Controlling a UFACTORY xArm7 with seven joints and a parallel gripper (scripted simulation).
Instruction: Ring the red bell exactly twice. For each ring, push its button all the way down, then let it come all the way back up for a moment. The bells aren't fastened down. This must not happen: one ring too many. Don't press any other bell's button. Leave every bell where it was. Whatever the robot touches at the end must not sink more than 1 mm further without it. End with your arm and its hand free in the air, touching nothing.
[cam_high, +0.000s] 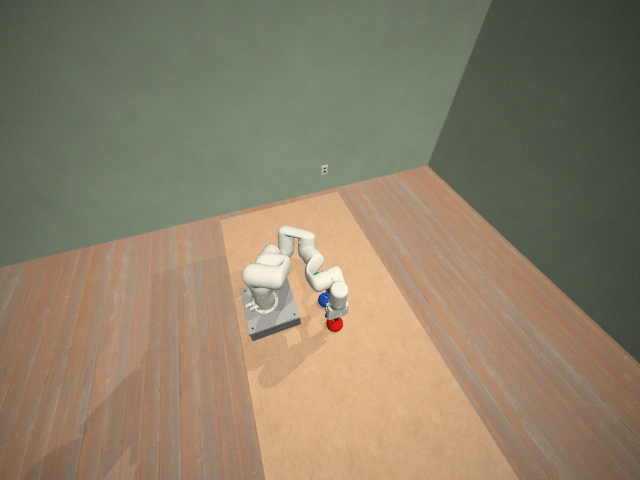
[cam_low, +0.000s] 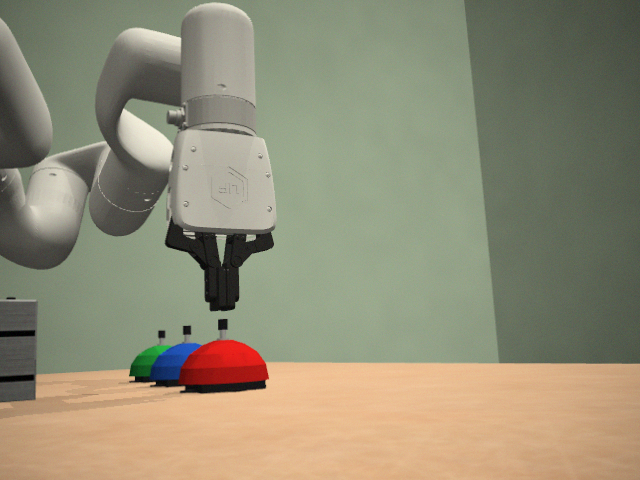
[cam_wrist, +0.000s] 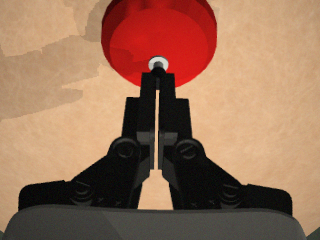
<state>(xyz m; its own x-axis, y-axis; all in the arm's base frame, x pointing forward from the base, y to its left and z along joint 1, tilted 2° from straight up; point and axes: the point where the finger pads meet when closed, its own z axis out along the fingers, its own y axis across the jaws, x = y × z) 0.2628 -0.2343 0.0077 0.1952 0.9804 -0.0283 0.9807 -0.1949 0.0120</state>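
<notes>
Right now my hand is 50 mm above the red bell. Round my hand: blue bell: 130 mm to the left, 50 mm below, 30 mm ahead; green bell: 260 mm to the left, 50 mm below, 50 mm ahead.
</notes>
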